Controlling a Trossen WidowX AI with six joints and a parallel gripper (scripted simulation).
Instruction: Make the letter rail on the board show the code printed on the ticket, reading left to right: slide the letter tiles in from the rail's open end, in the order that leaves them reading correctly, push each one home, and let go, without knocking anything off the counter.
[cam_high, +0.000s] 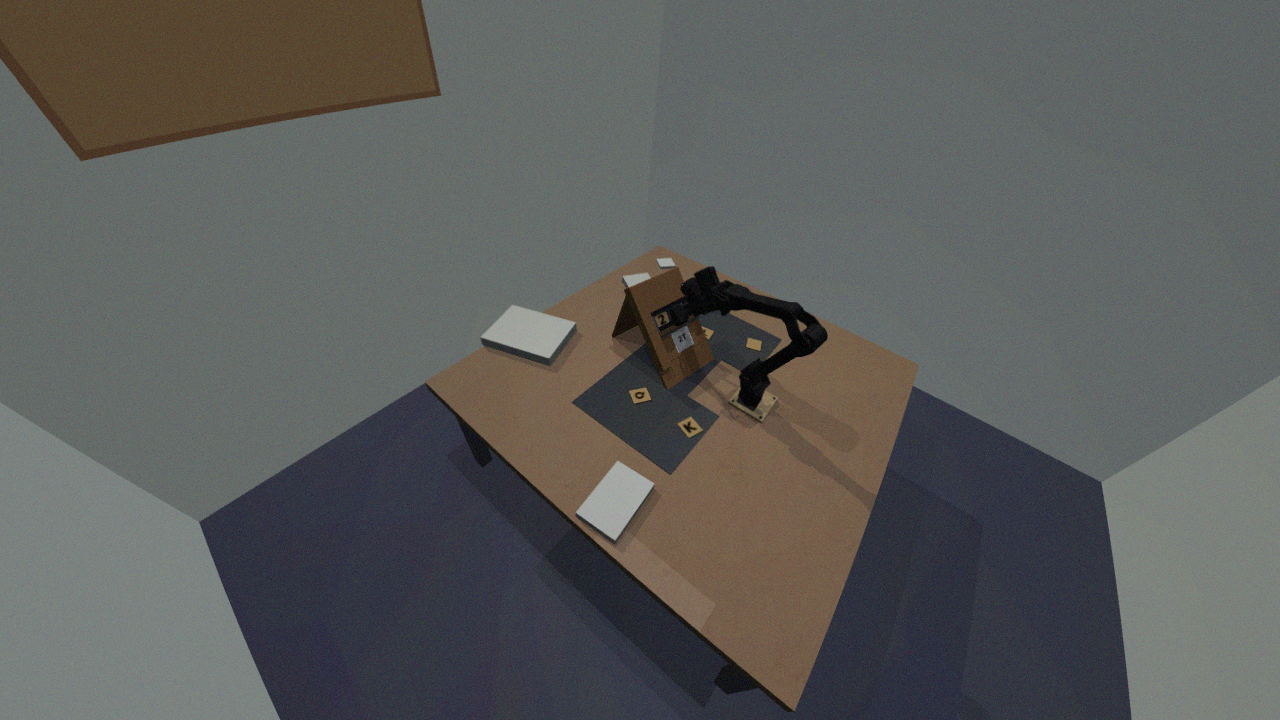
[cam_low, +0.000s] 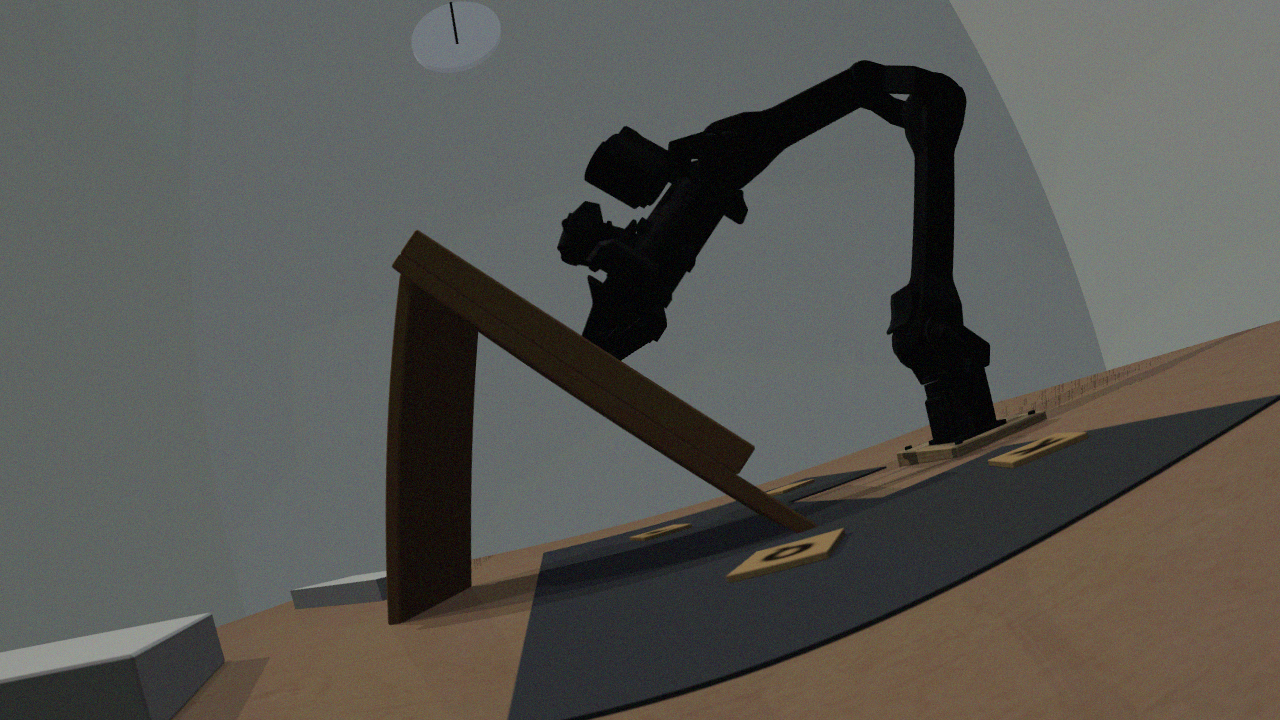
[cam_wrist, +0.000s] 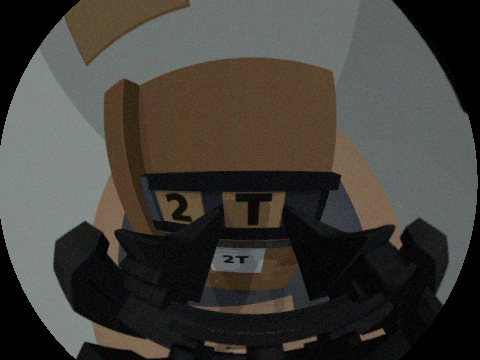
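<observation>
My gripper tip is now 70 mm to the right of the tile marked 2 and 20 mm short of it. The rest, counted from my gripper tip: tile marked T right at my gripper tip; then white ticket 70 mm below, 50 mm behind, 30 mm to the left; then dark mat 170 mm below, 140 mm behind, 50 mm to the left.
</observation>
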